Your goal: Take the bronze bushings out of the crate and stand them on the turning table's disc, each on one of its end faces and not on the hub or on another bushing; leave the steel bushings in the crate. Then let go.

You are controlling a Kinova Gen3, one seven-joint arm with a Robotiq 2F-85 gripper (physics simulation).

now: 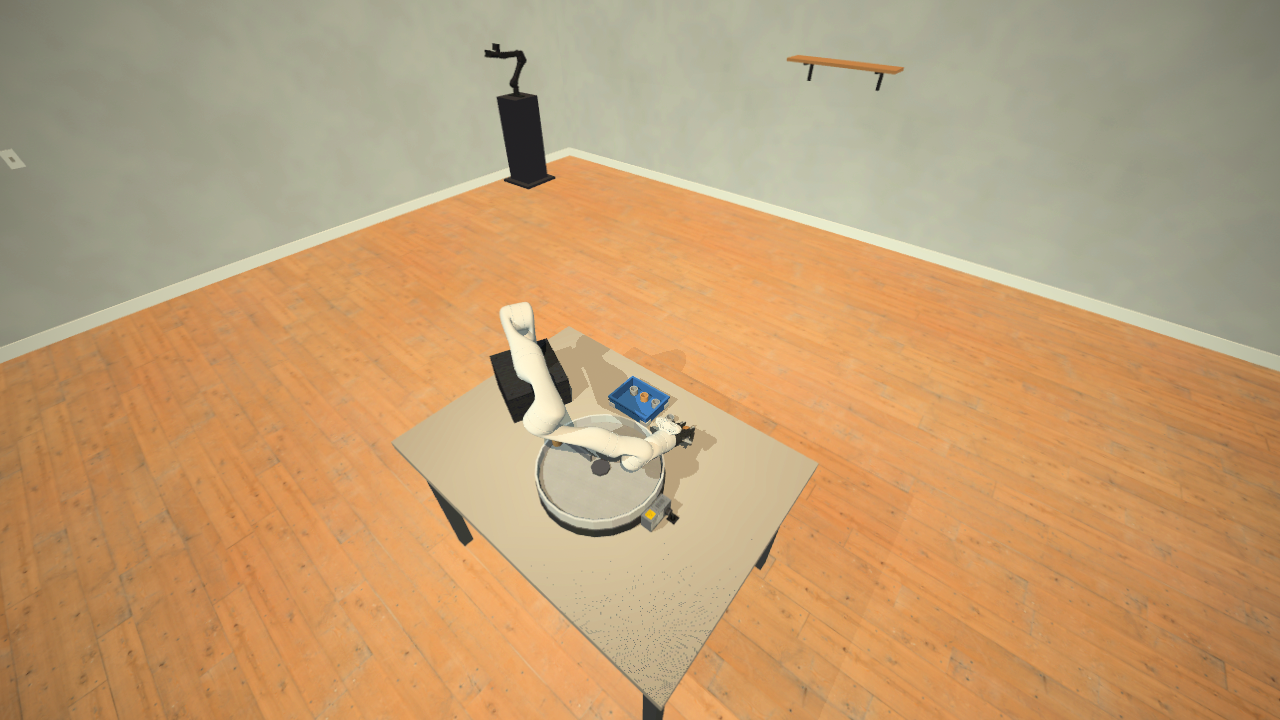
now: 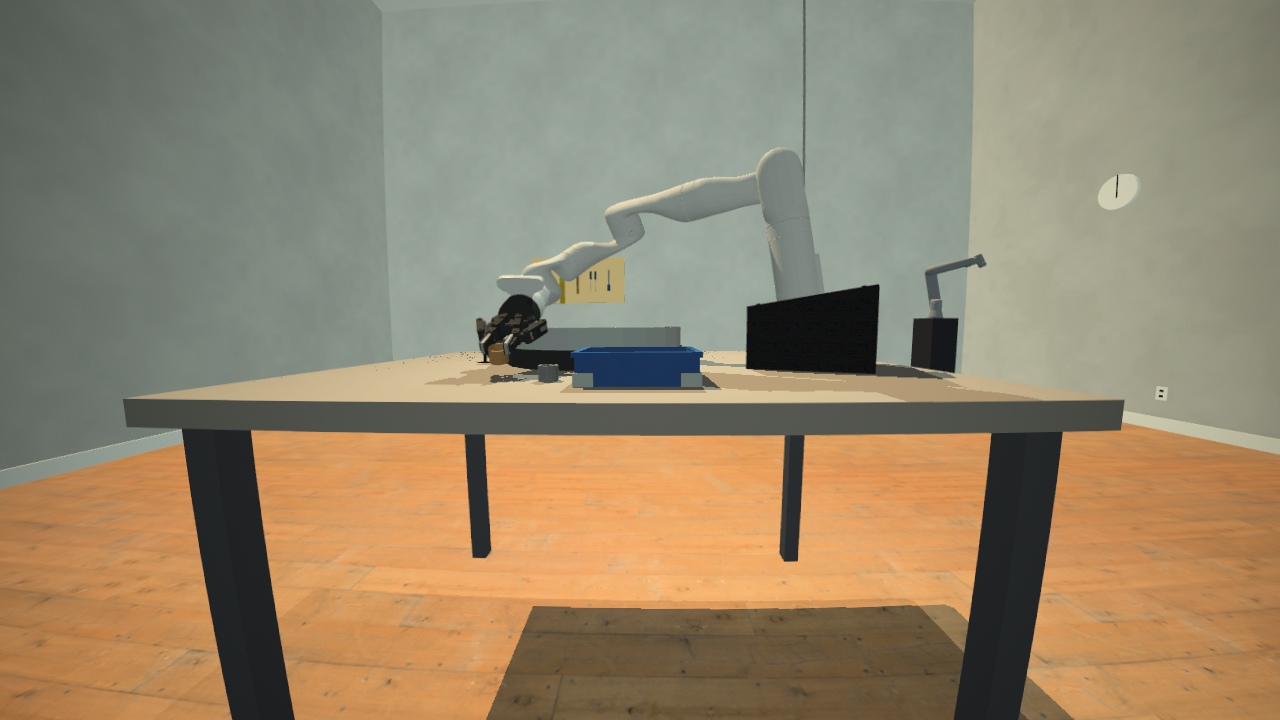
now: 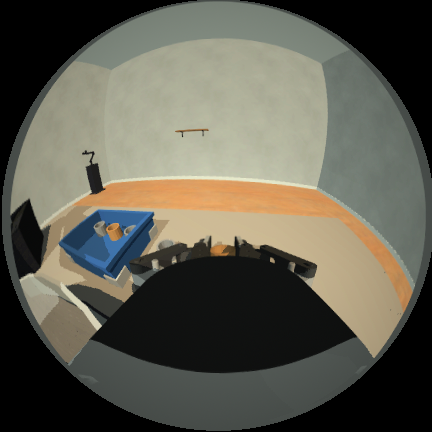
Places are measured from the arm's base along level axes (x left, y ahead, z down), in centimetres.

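Where they show: gripper, between the fingertips: (image 1: 689, 426) (image 2: 494, 349) (image 3: 222, 242); arm's base, origin of its link: (image 2: 798, 301).
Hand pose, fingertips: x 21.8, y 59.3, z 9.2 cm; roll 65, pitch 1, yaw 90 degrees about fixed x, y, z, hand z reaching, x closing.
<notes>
Things, the pixels of their top centre, and the offset from my fingertips. "pt": a spot on its surface instead.
- blue crate, centre of its top: (image 2: 637, 349) (image 3: 98, 227) (image 1: 638, 396) dx +0.6, dy -23.6, dz +0.0 cm
- disc, centre of its top: (image 1: 600, 466) dx -33.4, dy -13.0, dz -1.1 cm
- hub, centre of its top: (image 1: 600, 466) dx -33.4, dy -13.0, dz -1.1 cm
- steel bushing, centre of its top: (image 2: 548, 365) (image 3: 165, 244) dx +1.2, dy -9.2, dz +2.4 cm
- grey box with a yellow top, a spot on its surface: (image 1: 650, 514) pt dx -37.0, dy +10.3, dz -0.8 cm
My gripper (image 1: 687, 435) (image 2: 497, 347) (image 3: 222, 242) is shut on a bronze bushing (image 2: 497, 355) (image 3: 220, 250). It is tilted well over and holds the bushing low above the table, outside the turning table's rim. The blue crate (image 1: 629, 405) (image 2: 636, 368) (image 3: 95, 251) holds a bronze bushing (image 1: 643, 396) (image 3: 114, 231) between two steel bushings, one (image 1: 633, 390) (image 3: 100, 228) and another (image 1: 655, 402) (image 3: 130, 230). Another bronze bushing (image 1: 556, 444) shows partly past the arm on the disc (image 1: 586, 501); its pose is unclear. The hub (image 1: 600, 467) is at the disc's centre.
A steel bushing (image 2: 547, 372) (image 3: 165, 245) stands on the table between crate and gripper. The turning table's raised rim (image 1: 594, 522) (image 2: 626, 336) lies beneath the forearm. A grey box with a yellow top (image 1: 650, 514) stands at its edge. The black arm base (image 2: 811, 331) is behind the crate.
</notes>
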